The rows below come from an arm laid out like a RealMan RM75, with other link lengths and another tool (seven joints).
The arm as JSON. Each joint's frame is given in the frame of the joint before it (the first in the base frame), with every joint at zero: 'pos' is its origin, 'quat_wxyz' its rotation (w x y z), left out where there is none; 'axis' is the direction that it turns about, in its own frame. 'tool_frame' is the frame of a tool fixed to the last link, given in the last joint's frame.
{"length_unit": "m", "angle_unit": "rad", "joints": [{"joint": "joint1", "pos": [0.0, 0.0, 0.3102], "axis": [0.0, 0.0, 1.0]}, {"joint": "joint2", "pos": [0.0, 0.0, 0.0], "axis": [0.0, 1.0, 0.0]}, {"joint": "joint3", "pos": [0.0, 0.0, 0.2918], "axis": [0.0, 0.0, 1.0]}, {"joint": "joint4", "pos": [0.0, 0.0, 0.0], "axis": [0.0, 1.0, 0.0]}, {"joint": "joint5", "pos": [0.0, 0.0, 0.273], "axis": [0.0, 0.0, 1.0]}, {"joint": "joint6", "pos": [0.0, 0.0, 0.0], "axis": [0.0, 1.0, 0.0]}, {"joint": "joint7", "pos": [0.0, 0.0, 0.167], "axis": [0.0, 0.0, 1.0]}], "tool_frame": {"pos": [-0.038, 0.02, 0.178], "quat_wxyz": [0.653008, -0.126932, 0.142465, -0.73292]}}
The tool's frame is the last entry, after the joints.
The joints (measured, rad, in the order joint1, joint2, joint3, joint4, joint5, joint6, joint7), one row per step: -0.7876, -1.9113, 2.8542, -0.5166, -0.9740, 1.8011, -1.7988; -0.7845, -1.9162, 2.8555, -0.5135, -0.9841, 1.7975, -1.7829; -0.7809, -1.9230, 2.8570, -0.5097, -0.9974, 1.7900, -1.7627; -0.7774, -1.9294, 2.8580, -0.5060, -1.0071, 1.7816, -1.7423; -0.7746, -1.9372, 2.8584, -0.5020, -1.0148, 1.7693, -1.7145; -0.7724, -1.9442, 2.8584, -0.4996, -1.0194, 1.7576, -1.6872; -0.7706, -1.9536, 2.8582, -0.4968, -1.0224, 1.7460, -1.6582; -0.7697, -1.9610, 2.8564, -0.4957, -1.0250, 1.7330, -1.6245; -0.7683, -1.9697, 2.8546, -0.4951, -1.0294, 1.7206, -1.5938; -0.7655, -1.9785, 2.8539, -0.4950, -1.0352, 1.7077, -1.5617; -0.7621, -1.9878, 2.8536, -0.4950, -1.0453, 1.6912, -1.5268
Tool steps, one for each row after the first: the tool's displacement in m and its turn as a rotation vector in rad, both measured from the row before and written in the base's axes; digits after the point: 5 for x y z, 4 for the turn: -0.00041, 0.00058, -0.00068, 0.0139, -0.0003, -0.0017; -0.00088, 0.00158, -0.00087, 0.0187, -0.0005, 0.0007; -0.00158, 0.00166, -0.00159, 0.0169, 0.0021, 0.0024; -0.00228, 0.00264, -0.00292, 0.0206, 0.0072, 0.0038; -0.00262, 0.00254, -0.00306, 0.0191, 0.0104, 0.0040; -0.00220, 0.00206, -0.00487, 0.0170, 0.0106, 0.0034; -0.00297, 0.00316, -0.00331, 0.0233, 0.0162, 0.0037; -0.00279, 0.00278, -0.00328, 0.0217, 0.0128, 0.0047; -0.00367, 0.00269, -0.00310, 0.0230, 0.0144, 0.0061; -0.00456, 0.00375, -0.00212, 0.0281, 0.0148, 0.0094
